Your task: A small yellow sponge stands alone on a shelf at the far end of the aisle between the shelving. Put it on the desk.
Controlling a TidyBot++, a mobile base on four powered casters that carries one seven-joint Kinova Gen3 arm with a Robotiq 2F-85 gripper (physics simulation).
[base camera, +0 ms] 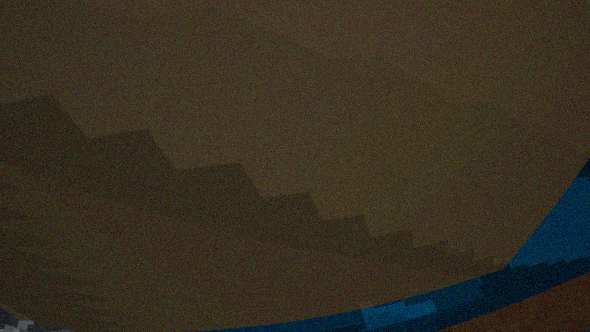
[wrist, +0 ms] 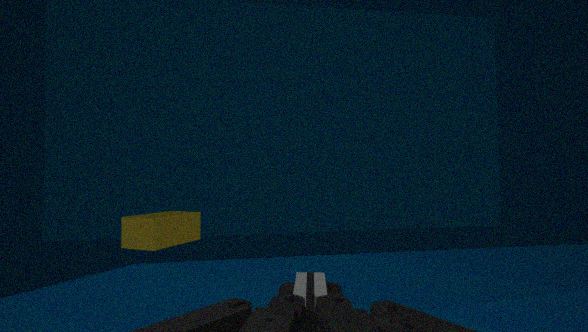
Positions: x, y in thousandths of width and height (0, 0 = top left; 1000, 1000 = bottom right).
In view: the gripper (wrist: 528, 884) and a yellow sponge (wrist: 264, 697).
The base camera view does not show the yellow sponge: it is out of frame.
